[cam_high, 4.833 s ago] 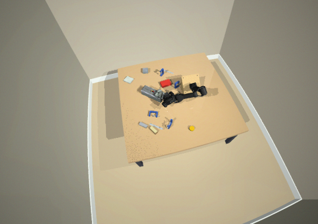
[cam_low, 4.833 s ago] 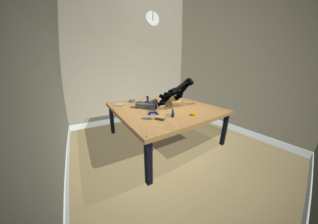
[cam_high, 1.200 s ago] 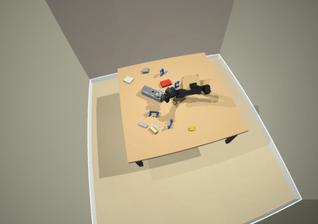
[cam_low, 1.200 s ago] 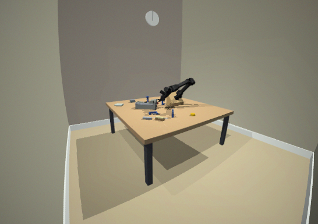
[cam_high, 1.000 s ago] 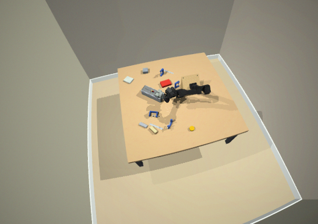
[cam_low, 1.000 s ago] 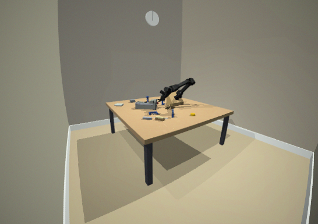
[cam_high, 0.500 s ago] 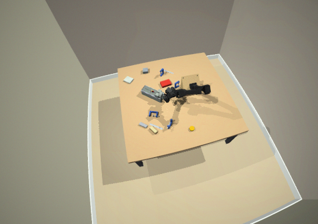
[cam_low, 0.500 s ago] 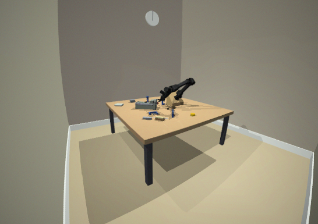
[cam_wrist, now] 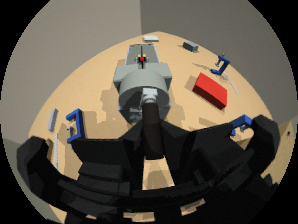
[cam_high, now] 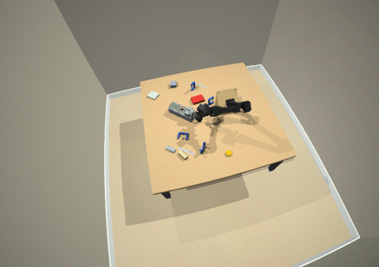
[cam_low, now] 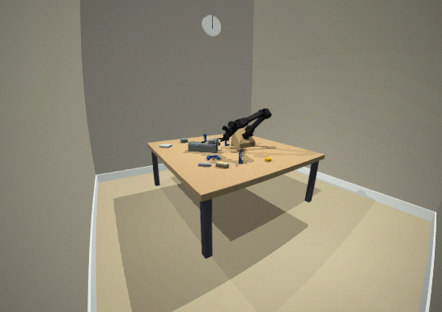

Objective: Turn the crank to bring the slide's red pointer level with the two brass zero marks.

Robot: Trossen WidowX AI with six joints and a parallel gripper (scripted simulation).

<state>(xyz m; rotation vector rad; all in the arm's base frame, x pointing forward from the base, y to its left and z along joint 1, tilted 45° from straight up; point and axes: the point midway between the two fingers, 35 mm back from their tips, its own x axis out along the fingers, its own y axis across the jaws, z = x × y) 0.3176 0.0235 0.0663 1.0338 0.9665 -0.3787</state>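
The dark crank handle lies 20 mm above my gripper tip, 10 mm to the left of it and 10 mm behind it. From my gripper tip the other things lie so: red pointer: 110 mm ahead, 100 mm to the right, 10 mm below; tan block: 330 mm to the left, 200 mm ahead, 80 mm below; yellow disc: 410 mm to the left, 180 mm behind, 90 mm below.
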